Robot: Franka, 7 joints.
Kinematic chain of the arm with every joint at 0, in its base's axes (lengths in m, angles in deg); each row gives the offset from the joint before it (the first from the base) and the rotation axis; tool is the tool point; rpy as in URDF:
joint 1: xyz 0 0 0.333 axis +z
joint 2: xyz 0 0 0 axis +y
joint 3: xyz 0 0 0.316 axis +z
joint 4: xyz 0.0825 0 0 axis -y
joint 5: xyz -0.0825 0 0.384 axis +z
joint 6: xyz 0 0 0 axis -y
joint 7: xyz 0.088 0 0 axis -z
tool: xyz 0 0 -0.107 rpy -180 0 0
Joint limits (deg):
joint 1: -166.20..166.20
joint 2: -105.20..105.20
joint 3: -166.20..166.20
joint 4: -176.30..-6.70
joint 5: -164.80..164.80
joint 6: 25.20..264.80
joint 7: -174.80..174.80
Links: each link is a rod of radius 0.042 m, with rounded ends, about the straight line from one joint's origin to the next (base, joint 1, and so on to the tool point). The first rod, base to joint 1, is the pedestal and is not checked.
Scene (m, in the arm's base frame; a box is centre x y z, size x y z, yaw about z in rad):
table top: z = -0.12
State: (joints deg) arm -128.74 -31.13 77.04 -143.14 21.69 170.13 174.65
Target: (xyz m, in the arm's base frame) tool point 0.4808 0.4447 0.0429
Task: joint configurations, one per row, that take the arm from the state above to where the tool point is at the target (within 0.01 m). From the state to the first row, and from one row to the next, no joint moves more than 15 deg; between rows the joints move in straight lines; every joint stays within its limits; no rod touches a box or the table.
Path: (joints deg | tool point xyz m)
1: -122.40 -39.27 89.05 -134.31 19.96 170.20 174.65 | 0.4705 -0.2768 0.4068
2: -116.06 -47.42 101.05 -125.49 18.23 170.28 174.65 | 0.5872 -0.1019 0.3639
3: -109.72 -55.56 113.06 -116.66 16.50 170.35 174.65 | 0.6300 0.0994 0.2799
4: -103.38 -63.71 125.07 -107.84 14.77 170.42 174.65 | 0.5913 0.2916 0.1671
5: -97.04 -71.85 137.07 -99.01 13.04 170.49 174.65 | 0.4808 0.4447 0.0429

